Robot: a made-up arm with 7 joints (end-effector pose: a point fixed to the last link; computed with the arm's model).
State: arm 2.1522 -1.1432 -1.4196 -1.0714 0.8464 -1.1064 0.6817
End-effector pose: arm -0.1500 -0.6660 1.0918 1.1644 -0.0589 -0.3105
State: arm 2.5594 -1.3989 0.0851 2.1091 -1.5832 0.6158 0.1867
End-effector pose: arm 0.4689 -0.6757 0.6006 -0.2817 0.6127 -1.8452
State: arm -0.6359 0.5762 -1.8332 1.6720 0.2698 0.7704 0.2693
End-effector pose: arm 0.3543 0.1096 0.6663 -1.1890 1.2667 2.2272
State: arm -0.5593 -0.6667 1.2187 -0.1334 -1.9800 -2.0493 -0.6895
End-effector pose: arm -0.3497 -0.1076 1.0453 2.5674 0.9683 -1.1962
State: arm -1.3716 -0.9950 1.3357 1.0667 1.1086 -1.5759 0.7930
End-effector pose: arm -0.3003 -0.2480 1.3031 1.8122 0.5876 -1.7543
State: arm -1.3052 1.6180 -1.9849 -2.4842 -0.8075 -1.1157 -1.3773
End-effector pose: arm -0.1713 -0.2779 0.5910 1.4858 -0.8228 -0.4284
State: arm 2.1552 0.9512 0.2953 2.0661 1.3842 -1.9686 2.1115
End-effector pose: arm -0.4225 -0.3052 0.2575 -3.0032 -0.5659 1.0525
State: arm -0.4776 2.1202 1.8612 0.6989 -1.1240 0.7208 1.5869
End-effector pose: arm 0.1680 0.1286 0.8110 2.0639 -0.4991 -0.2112
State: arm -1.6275 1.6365 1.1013 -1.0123 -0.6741 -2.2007 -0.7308
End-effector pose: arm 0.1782 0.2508 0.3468 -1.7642 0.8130 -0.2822
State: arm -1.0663 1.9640 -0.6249 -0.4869 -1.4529 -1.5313 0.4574
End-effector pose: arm -0.3103 -0.0561 0.6508 -0.5347 -0.9626 1.6614
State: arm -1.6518 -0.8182 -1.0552 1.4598 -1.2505 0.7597 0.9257
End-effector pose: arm 0.4158 -0.3803 0.8182 -1.8176 1.3175 1.5333
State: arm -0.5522 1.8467 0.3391 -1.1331 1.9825 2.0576 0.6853
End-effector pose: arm 0.1032 -0.0767 0.6105 -1.0220 0.7478 -2.1635
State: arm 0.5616 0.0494 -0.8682 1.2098 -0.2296 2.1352 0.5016
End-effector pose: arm -0.4383 0.1729 1.1072 -2.4041 0.4547 1.3012
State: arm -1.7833 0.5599 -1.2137 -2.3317 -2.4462 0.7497 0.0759
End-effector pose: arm 0.1650 0.3043 0.4401 1.0923 0.7169 2.1659
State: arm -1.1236 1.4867 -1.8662 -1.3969 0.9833 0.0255 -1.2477
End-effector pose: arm 0.0158 -0.3092 0.3995 -2.8077 -0.5032 -1.6792
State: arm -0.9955 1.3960 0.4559 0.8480 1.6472 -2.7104 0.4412
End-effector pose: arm 0.4506 0.5565 0.4605 -2.3078 -0.7681 0.4032
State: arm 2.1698 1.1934 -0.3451 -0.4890 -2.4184 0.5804 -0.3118
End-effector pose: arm -0.4366 -0.0209 0.9484 0.7172 -0.2839 0.7585
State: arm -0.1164 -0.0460 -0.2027 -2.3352 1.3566 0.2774 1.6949
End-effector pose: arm -0.1005 -0.1032 1.1832 -0.5367 0.1075 -1.9476
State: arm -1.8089 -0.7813 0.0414 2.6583 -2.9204 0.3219 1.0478
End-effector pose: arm 0.3574 0.0201 1.3968 0.9222 -0.4776 -0.2644
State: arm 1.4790 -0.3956 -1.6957 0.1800 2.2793 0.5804 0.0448
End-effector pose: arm -0.4160 -0.6967 1.3097 2.0402 -0.6585 -0.5566
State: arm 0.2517 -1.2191 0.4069 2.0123 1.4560 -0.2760 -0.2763
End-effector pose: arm -0.6607 -0.3651 0.7320 2.7866 0.8642 -2.1321
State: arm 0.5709 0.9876 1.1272 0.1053 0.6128 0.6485 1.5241
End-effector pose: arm -0.3905 0.2392 1.3620 1.0084 -0.4288 1.5796
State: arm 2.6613 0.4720 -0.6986 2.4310 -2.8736 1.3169 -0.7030
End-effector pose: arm -0.2371 -0.5675 0.1052 1.7703 1.2272 0.6171
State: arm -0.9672 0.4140 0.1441 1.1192 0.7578 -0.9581 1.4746
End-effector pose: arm 0.1319 0.2919 1.0375 2.2043 -0.2926 -1.7524
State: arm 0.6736 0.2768 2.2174 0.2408 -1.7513 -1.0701 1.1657
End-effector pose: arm -0.5037 -0.1749 0.9423 -1.9718 0.3756 1.1108
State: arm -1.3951 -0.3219 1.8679 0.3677 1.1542 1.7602 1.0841
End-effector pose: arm 0.4765 -0.1817 1.3564 1.6443 -1.3452 1.5555
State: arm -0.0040 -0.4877 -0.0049 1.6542 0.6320 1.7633 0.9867
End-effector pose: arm -0.5460 -0.1944 1.1956 -1.7921 0.1384 2.8711
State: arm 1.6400 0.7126 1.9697 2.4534 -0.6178 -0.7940 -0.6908
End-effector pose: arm -0.3503 -0.7616 1.0713 2.0893 0.3845 0.1778
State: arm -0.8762 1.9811 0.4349 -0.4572 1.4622 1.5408 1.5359
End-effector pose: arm -0.0180 -0.0558 0.3323 -1.6884 0.3186 -2.4679
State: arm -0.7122 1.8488 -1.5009 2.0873 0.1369 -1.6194 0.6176
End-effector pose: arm -0.1326 -0.1348 0.3928 2.4903 -1.2871 -0.9013
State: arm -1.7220 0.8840 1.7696 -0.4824 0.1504 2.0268 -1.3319
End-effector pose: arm 0.2430 -0.2239 0.5551 -2.4224 -0.7503 -2.2366
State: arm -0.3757 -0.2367 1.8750 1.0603 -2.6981 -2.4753 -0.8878
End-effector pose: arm -0.2219 -0.0504 1.1564 -1.8482 0.2397 1.0474
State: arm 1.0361 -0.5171 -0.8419 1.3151 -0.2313 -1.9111 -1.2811
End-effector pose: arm -0.8439 -0.5301 1.2013 1.6903 1.0382 -1.6690
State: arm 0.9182 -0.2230 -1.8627 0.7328 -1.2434 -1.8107 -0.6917
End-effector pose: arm -0.3320 0.0498 1.4850 0.9868 0.7392 2.0610
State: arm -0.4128 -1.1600 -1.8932 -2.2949 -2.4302 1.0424 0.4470
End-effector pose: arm 0.0627 0.1154 1.4704 -0.2526 -0.6136 0.5295
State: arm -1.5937 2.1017 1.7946 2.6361 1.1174 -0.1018 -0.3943
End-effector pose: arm 0.5090 -0.0991 0.5057 -0.0511 -0.2619 -0.8991
